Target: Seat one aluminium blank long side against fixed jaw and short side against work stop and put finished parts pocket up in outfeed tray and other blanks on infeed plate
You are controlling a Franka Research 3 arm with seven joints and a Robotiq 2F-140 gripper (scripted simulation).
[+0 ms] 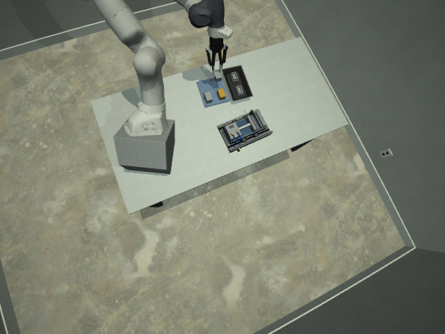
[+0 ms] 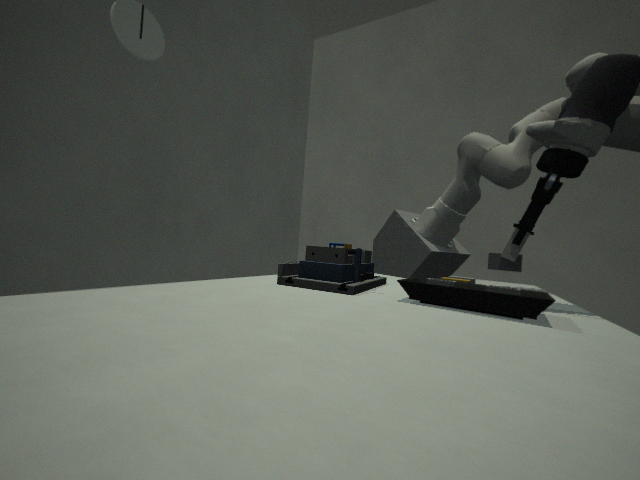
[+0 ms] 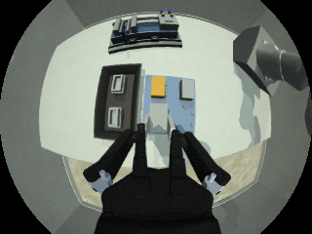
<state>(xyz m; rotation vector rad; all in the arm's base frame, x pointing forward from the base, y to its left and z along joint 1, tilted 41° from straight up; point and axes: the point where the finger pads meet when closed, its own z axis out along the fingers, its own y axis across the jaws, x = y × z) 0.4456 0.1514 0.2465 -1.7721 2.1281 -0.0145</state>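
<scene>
The brass blank lies 110 mm to the right of my hand and 100 mm below it.
</scene>
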